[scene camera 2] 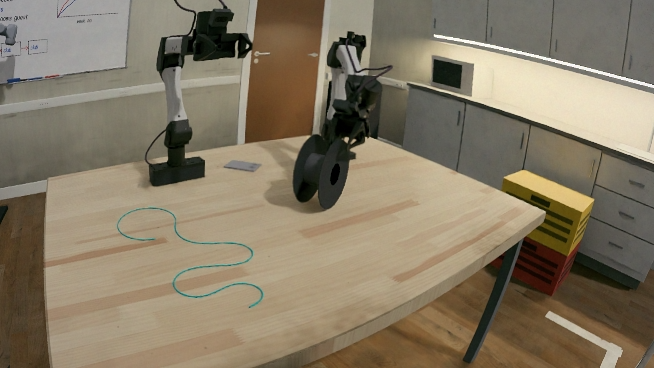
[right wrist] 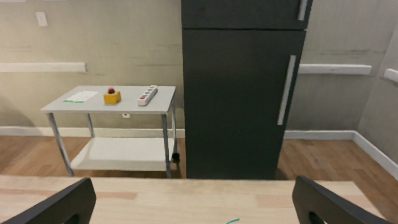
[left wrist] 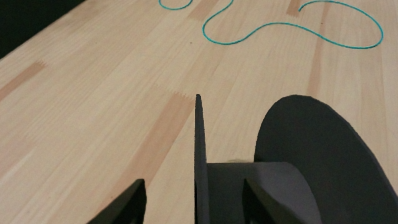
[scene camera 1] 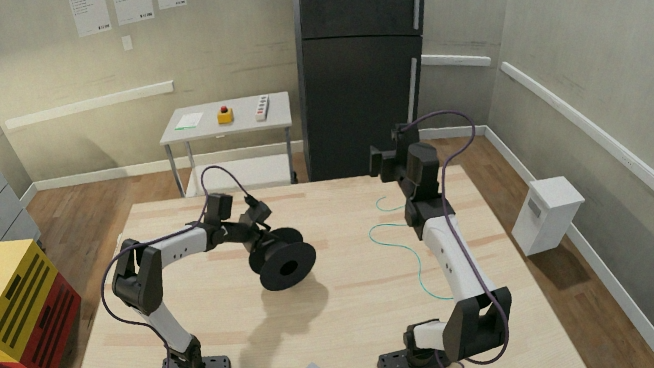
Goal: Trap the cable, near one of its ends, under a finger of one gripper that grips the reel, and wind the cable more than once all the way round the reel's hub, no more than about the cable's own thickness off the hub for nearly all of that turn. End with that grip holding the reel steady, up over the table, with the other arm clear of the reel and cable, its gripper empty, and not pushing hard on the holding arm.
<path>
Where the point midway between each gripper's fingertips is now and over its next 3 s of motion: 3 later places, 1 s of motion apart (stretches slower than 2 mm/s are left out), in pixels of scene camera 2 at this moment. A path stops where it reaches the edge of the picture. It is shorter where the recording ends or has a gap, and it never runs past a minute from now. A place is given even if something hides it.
The left gripper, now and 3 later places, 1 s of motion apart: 337, 147; 341, 140; 344, 134; 363, 134
The right gripper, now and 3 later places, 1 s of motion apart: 234, 47; 115, 55; 98, 78; 97, 174
</path>
